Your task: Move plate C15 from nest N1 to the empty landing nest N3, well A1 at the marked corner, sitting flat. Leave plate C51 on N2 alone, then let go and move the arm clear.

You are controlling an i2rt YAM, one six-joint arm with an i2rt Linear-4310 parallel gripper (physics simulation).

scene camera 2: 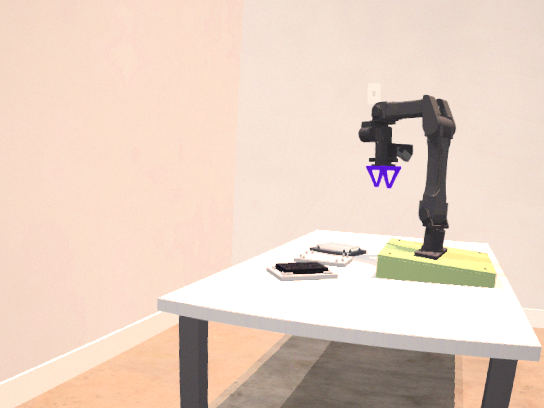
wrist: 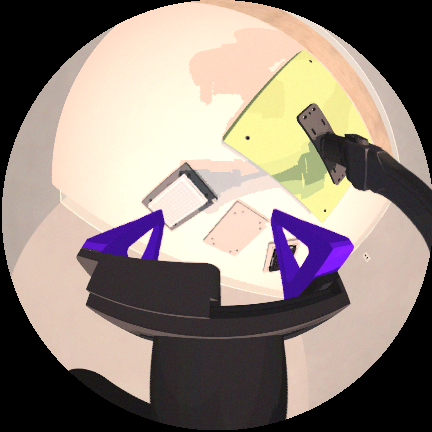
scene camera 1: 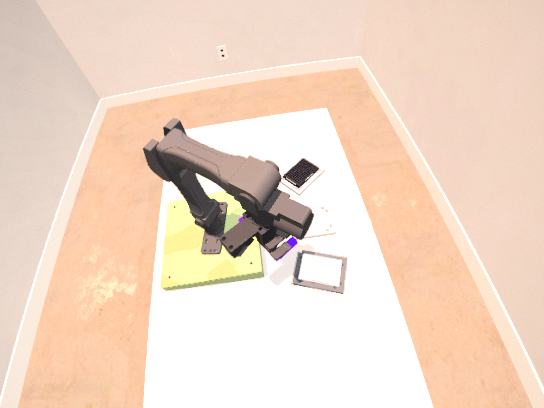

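Observation:
A white plate [scene camera 1: 320, 270] [scene camera 2: 337, 247] [wrist: 180, 200] sits in a dark grey nest [scene camera 1: 318, 288] [wrist: 167, 184]. A black plate [scene camera 1: 302, 173] [scene camera 2: 301, 268] [wrist: 276, 257] sits on a white nest [scene camera 1: 300, 190] [scene camera 2: 330, 275]. Between them lies an empty pale nest [scene camera 1: 327, 222] [scene camera 2: 325, 259] [wrist: 235, 227] with small pegs. No labels are readable, so I cannot tell which plate is C15 or C51; the marked corner is not distinguishable. My gripper [scene camera 1: 267, 232] [scene camera 2: 383, 186] [wrist: 217, 214] is open and empty, purple fingers pointing down, high above the table. In the wrist view its right finger partly covers the black plate.
The arm stands on a yellow-green block [scene camera 1: 210, 272] [scene camera 2: 430, 275] [wrist: 270, 110] beside the nests. All of this rests on a white table [scene camera 1: 250, 340] [scene camera 2: 240, 300]. The arm's shadow falls between the block and the dark grey nest.

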